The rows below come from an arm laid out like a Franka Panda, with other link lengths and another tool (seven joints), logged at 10 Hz.
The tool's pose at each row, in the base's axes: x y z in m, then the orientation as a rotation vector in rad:
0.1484 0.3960 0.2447 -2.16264 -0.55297 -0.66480
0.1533 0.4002 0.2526 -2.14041 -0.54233 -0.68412
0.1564 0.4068 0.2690 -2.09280 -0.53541 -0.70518
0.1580 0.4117 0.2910 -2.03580 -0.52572 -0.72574
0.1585 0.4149 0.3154 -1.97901 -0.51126 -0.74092
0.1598 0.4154 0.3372 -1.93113 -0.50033 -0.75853
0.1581 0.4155 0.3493 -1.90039 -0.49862 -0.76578
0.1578 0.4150 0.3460 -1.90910 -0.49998 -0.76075
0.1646 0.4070 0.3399 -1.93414 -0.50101 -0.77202
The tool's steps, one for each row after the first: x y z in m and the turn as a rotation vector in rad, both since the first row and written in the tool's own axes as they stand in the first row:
0.0093 -0.0041 0.0003 0.01258 0.02385 0.00074
0.0230 -0.0154 -0.0027 0.04738 0.05688 -0.00186
0.0386 -0.0297 -0.0105 0.09026 0.09441 -0.00261
0.0547 -0.0449 -0.0212 0.13431 0.13062 0.00182
0.0693 -0.0567 -0.0325 0.16934 0.16408 0.00251
0.0755 -0.0645 -0.0395 0.19368 0.18117 0.00044
0.0731 -0.0625 -0.0382 0.18805 0.17409 0.00155
0.0732 -0.0504 -0.0393 0.16130 0.17125 -0.00320

